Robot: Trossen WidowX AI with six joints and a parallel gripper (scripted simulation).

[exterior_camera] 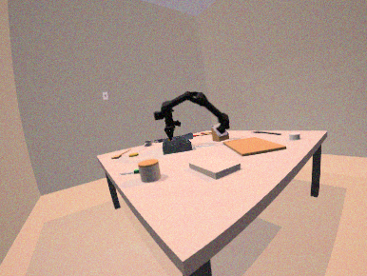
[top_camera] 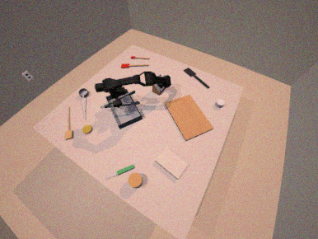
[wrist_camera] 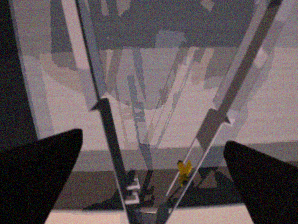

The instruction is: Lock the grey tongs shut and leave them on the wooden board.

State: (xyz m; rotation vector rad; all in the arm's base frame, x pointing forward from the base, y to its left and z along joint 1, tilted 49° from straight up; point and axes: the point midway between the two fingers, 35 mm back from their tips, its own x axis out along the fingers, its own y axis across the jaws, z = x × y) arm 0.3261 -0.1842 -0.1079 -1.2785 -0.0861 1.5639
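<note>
The roasting tin is 4 cm to the left of my gripper tip and 4 cm below it. Round my gripper tip: wooden board (52 cm to the left, 19 cm behind, 6 cm below); green-handled tool (42 cm ahead, 29 cm to the left, 6 cm below); yellow disc (28 cm ahead, 10 cm to the right, 6 cm below).
</note>
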